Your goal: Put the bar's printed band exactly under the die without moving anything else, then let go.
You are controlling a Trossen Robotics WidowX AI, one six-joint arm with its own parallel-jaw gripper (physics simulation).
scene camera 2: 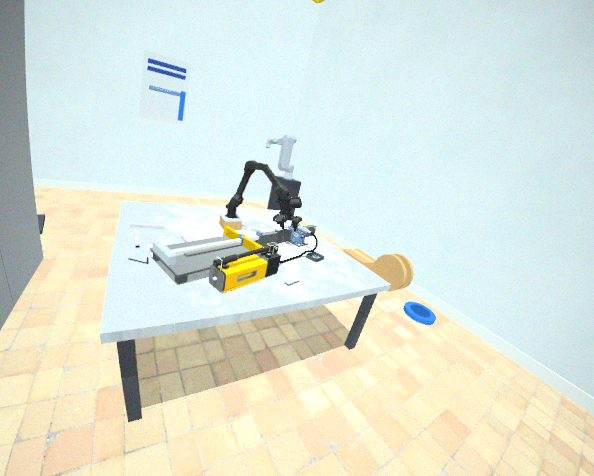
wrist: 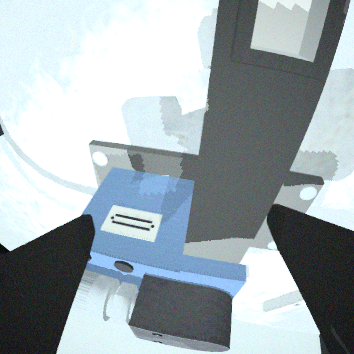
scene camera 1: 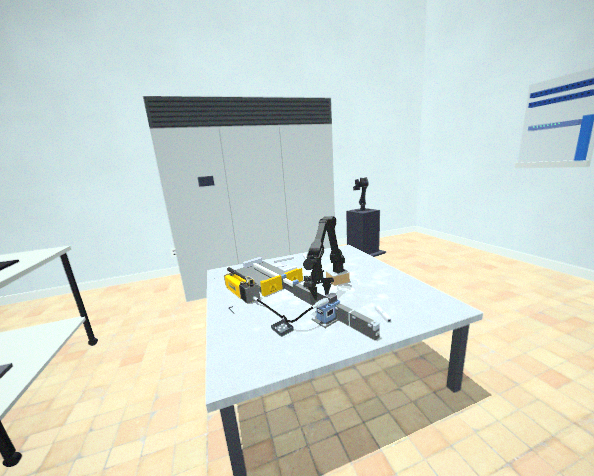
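Pixels of known places: gripper, fingertip midpoint: (scene camera 2: 289, 230) (wrist: 180, 219) (scene camera 1: 321, 298); arm's base, origin of the base link: (scene camera 2: 231, 216) (scene camera 1: 338, 270).
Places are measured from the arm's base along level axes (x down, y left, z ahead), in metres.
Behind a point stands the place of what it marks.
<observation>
The long dark grey bar (scene camera 1: 365, 325) @(y 0.518, x 0.015, z 0.273 m) (scene camera 2: 272, 236) @(y 0.094, x 0.010, z 0.333 m) (wrist: 250, 125) @(y 0.190, x -0.007, z 0.303 m) runs beside and behind the blue press (scene camera 1: 327, 314) @(y 0.342, x 0.020, z 0.351 m) (scene camera 2: 298, 236) @(y 0.283, x 0.012, z 0.366 m) (wrist: 172, 225) @(y 0.277, x 0.012, z 0.316 m). A thin pale band (scene camera 1: 350, 317) @(y 0.433, x 0.014, z 0.285 m) crosses the bar between the press and the bar's free end. In the wrist view the band does not show, and the dark block hides part of the bar. The die cannot be told apart in the press. My gripper (scene camera 1: 319, 294) @(y 0.242, x -0.009, z 0.314 m) (scene camera 2: 288, 229) @(y 0.242, x -0.009, z 0.314 m) (wrist: 180, 219) @(y 0.242, x -0.009, z 0.314 m) is open and empty, above the bar close to the press, on the side towards the roller unit. The bar is not gripped.
The press carries a dark block (wrist: 180, 312) @(y 0.284, x -0.038, z 0.300 m) and a cable to a small black pad (scene camera 1: 282, 327) @(y 0.241, x 0.067, z 0.552 m) (scene camera 2: 314, 256) @(y 0.271, x 0.068, z 0.540 m). A grey roller unit with yellow guards (scene camera 1: 271, 286) @(y -0.117, x 0.022, z 0.442 m) and a yellow-cased device (scene camera 2: 245, 274) @(y -0.294, x 0.012, z 0.647 m) stand on the table (scene camera 1: 260, 360) @(y 0.385, x 0.068, z 0.727 m). A white stick (scene camera 1: 383, 314) @(y 0.469, x 0.050, z 0.102 m) lies beyond the bar.
</observation>
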